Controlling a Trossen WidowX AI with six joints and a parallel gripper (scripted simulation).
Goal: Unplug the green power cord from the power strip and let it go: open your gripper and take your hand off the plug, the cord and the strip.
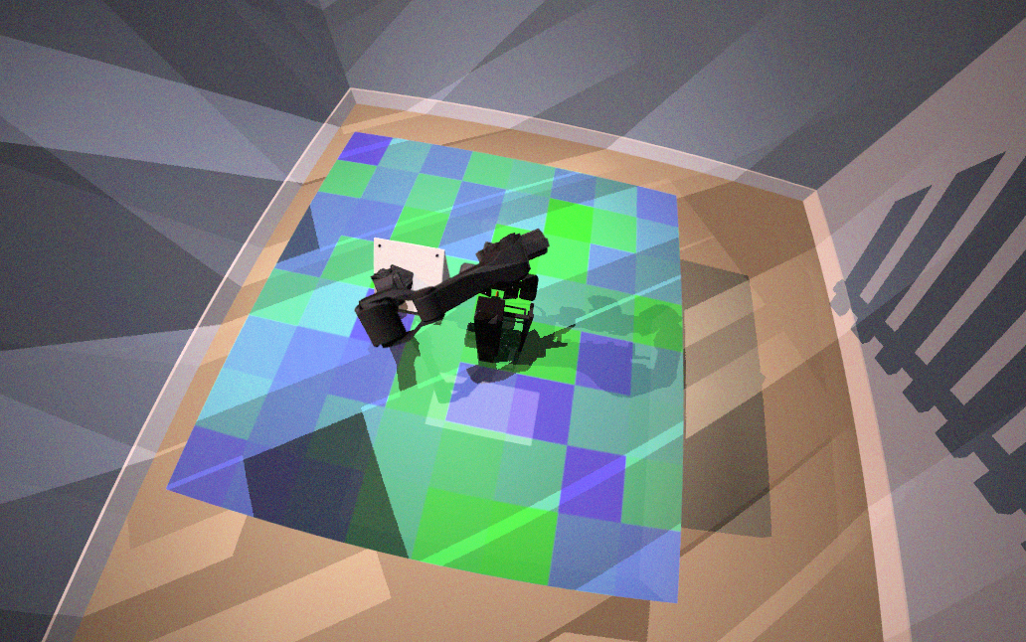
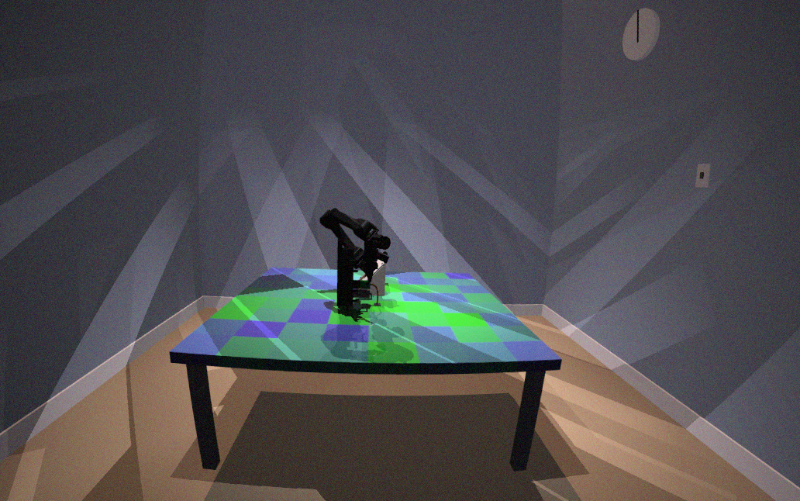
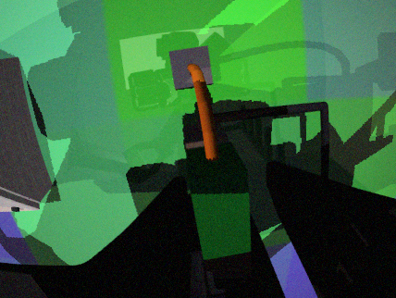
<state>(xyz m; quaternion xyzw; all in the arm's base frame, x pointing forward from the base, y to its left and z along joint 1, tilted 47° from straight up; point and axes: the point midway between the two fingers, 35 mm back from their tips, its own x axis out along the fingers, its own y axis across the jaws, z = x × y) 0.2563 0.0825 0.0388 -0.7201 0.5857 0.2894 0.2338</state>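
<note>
The green plug is 10 mm ahead of my gripper tip, 40 mm to the right of it and 10 mm below it.
</note>
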